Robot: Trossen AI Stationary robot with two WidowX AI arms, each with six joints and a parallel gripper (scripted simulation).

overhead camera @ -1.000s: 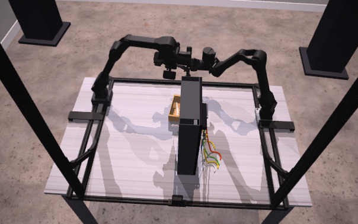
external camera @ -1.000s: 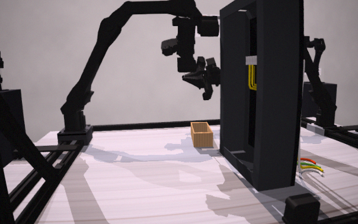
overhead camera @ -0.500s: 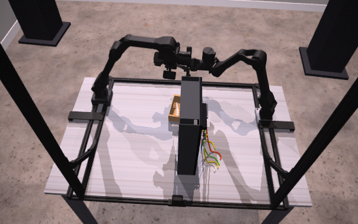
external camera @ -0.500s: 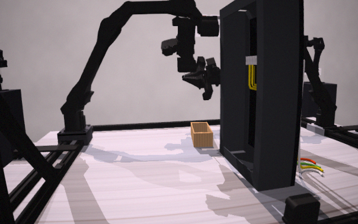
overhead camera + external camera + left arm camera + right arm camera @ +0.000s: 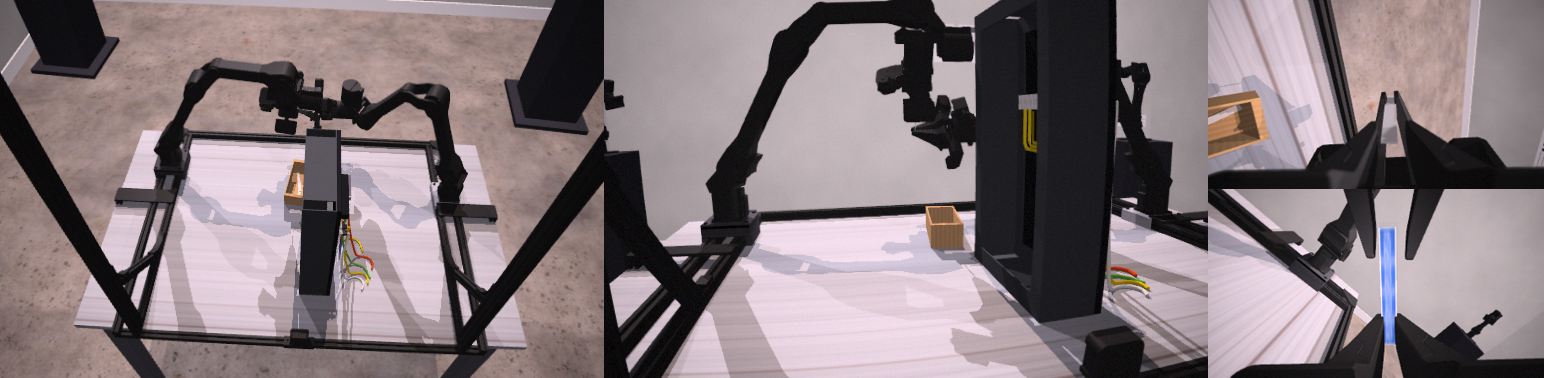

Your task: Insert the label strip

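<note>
Now: the pale blue label strip 40 mm ahead of my left hand and 40 mm below it. From my left hand the other things lie so: black frame rail 370 mm behind, 120 mm to the right, 140 mm above; box 110 mm behind, 40 mm to the right, 250 mm below.
</note>
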